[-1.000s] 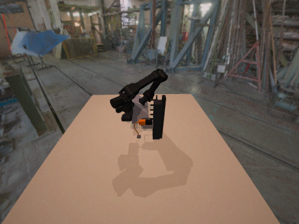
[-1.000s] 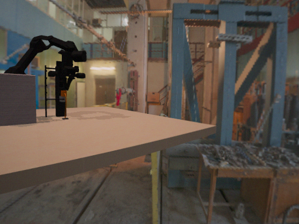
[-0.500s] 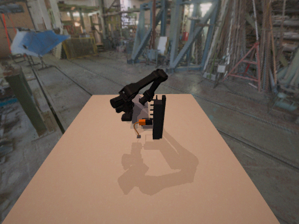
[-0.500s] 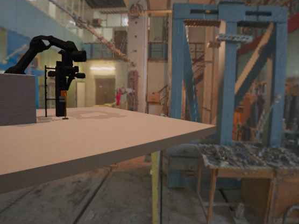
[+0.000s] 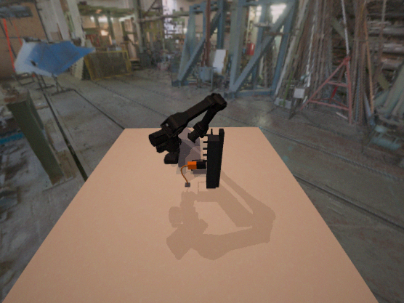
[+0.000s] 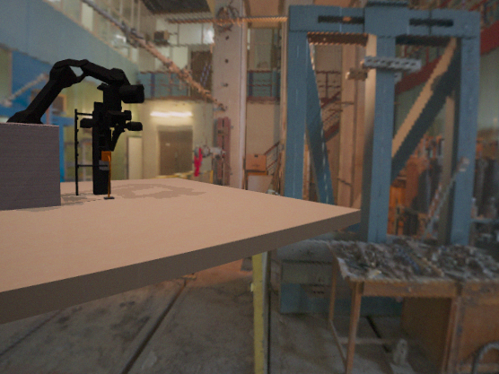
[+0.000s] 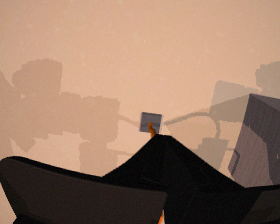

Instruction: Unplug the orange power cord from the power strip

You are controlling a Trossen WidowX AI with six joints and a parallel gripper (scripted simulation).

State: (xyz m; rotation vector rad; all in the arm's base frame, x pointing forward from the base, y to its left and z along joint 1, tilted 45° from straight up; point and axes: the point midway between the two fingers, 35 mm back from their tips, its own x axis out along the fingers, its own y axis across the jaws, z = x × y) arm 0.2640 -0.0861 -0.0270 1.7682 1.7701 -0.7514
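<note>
The orange plug lies 110 mm to the left of my gripper tip and 10 mm below it. Round my gripper tip: black power strip: 200 mm to the left, 10 mm below; grey end piece: 170 mm below, 60 mm to the left.
</note>
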